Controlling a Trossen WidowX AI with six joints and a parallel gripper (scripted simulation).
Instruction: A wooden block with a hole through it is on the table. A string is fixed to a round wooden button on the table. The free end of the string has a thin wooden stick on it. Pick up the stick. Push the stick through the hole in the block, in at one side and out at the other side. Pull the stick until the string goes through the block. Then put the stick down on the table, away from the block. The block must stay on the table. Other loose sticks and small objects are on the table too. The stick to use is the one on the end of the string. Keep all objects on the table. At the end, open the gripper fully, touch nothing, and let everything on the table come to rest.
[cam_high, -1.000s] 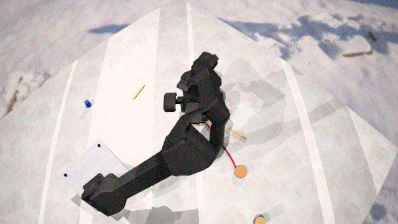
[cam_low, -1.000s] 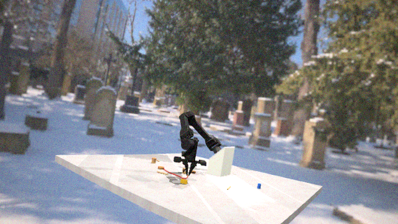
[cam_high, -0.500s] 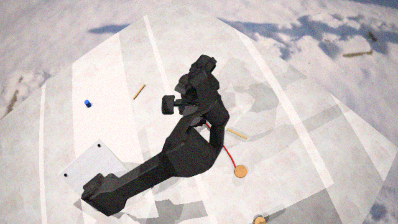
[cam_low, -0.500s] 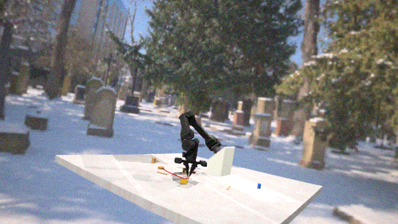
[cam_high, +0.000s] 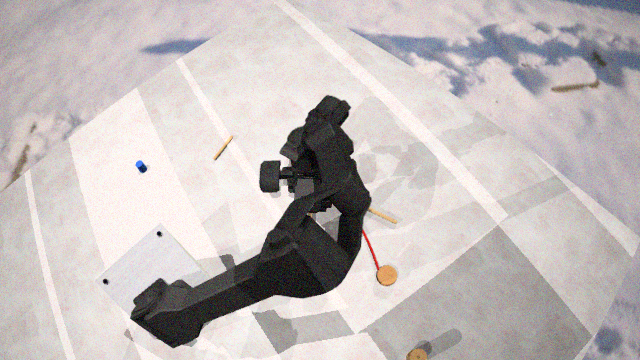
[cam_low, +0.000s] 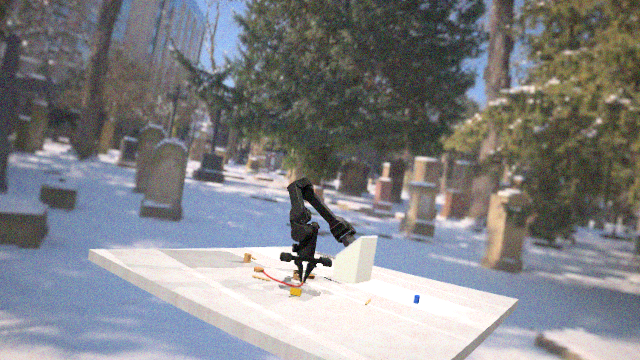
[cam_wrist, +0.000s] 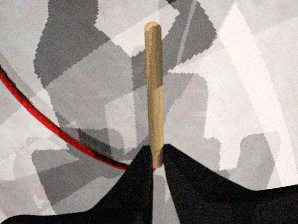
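Right now my gripper tip is 90 mm to the left of the wooden block and 90 mm past it. Also, from my gripper tip: yellow piece 120 mm ahead, 70 mm to the left; round wooden button 230 mm to the right, 10 mm below, 10 mm behind; blue cylinder 350 mm to the left, 240 mm behind.
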